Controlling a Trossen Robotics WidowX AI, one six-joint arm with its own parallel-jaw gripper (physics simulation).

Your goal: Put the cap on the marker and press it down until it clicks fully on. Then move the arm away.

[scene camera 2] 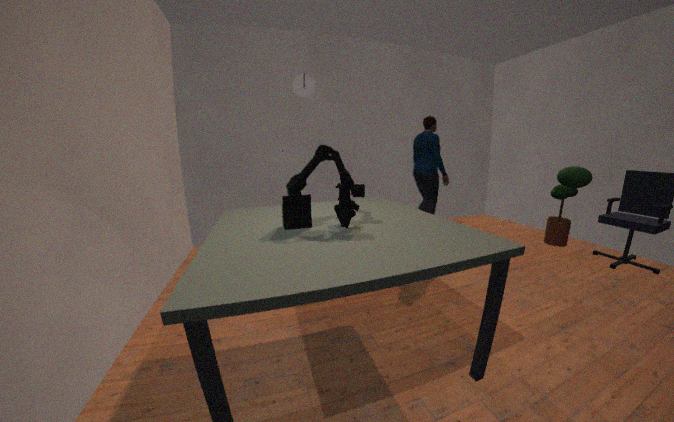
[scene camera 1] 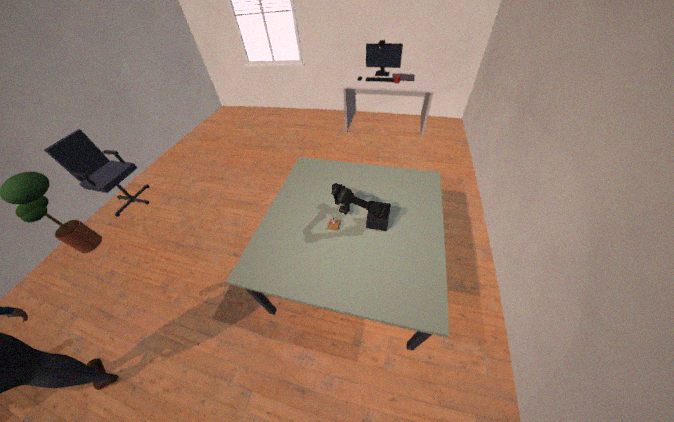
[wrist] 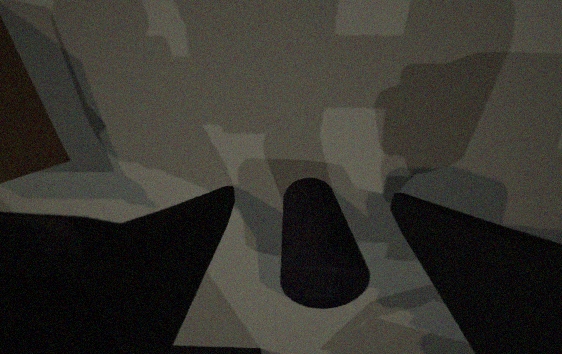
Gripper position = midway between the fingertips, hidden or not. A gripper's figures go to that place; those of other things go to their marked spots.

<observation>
The gripper [wrist: 312, 197]: 11 cm from the lens. A black cap [wrist: 322, 267]: 7 cm from the lens.
</observation>
